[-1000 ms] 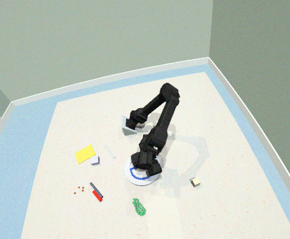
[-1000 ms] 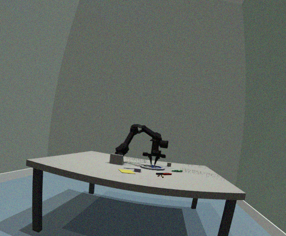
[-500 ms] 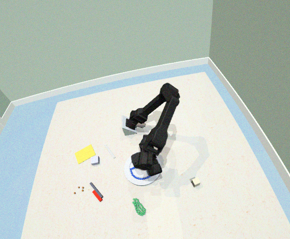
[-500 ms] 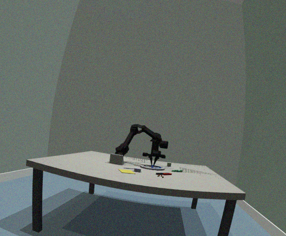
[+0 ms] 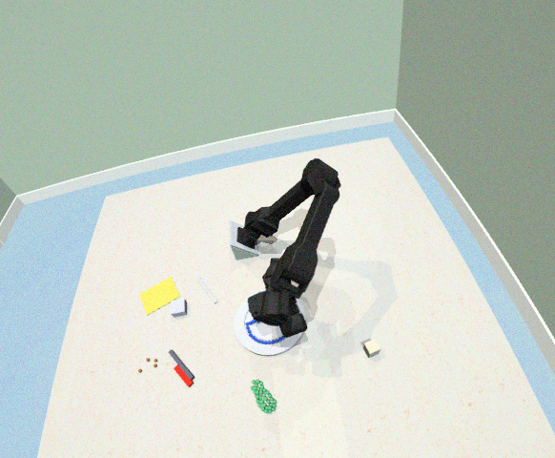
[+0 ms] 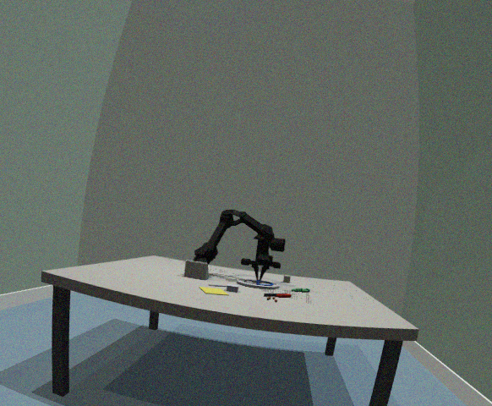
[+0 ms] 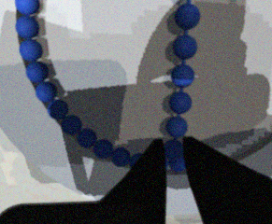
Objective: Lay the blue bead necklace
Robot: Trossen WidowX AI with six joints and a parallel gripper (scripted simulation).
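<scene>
Now: gripper tip 5 cm to the left of the round bead board, 1 cm short of it and 1 cm above it. Also, from my gripper tip: grey tool: 30 cm to the right, 13 cm ahead, 1 cm below; then cream cube: 21 cm to the left, 13 cm ahead; then stick: 25 cm to the right, 12 cm behind, 1 cm below.
</scene>
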